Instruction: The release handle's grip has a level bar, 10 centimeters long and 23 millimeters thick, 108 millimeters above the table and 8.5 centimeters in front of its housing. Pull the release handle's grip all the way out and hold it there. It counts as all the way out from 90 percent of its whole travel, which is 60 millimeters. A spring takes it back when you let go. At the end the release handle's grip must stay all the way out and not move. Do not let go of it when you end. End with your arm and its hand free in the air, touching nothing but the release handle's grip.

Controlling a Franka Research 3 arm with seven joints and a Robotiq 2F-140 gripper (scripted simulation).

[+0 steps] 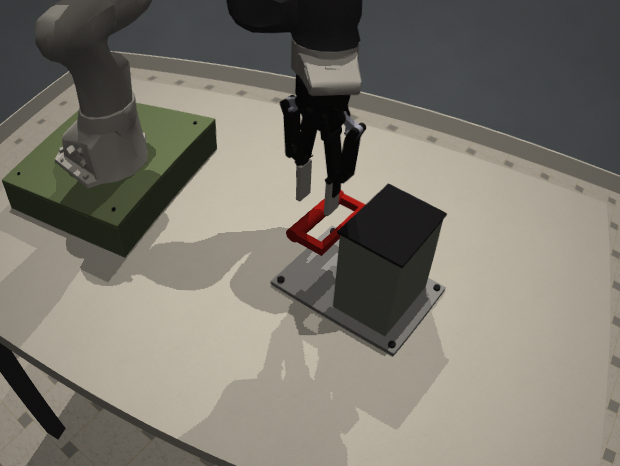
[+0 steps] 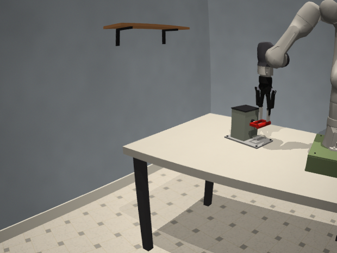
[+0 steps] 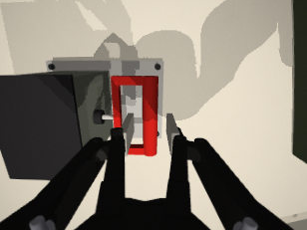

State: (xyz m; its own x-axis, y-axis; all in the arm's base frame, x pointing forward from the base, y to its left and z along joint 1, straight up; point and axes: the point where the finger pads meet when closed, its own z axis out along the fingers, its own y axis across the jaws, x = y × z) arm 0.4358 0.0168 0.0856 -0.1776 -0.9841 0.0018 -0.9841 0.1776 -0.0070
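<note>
My hand is 9 cm short of the grey baseplate, 2 cm to the left of it and 16 cm above it.
</note>
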